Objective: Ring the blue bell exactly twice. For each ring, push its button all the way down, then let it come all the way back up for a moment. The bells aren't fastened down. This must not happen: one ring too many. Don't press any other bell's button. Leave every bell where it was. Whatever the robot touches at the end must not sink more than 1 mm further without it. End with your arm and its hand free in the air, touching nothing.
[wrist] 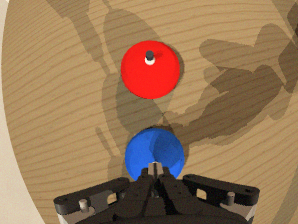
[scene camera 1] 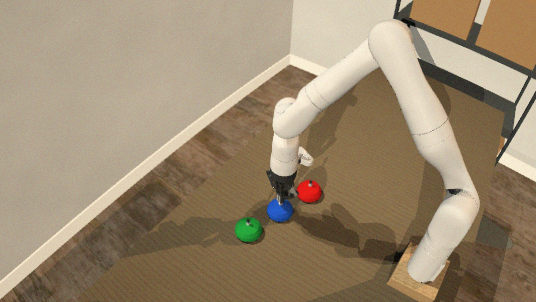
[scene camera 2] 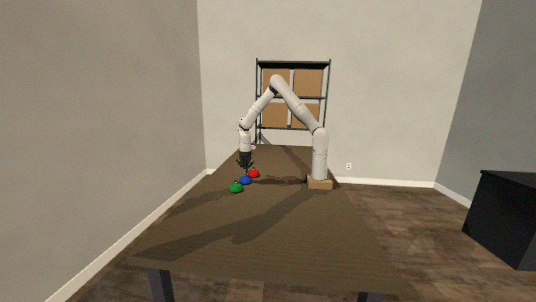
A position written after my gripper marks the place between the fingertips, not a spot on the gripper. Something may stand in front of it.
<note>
In view: my gripper (wrist: 155, 171), a blue bell (wrist: 154, 145) and a red bell (wrist: 147, 74).
</note>
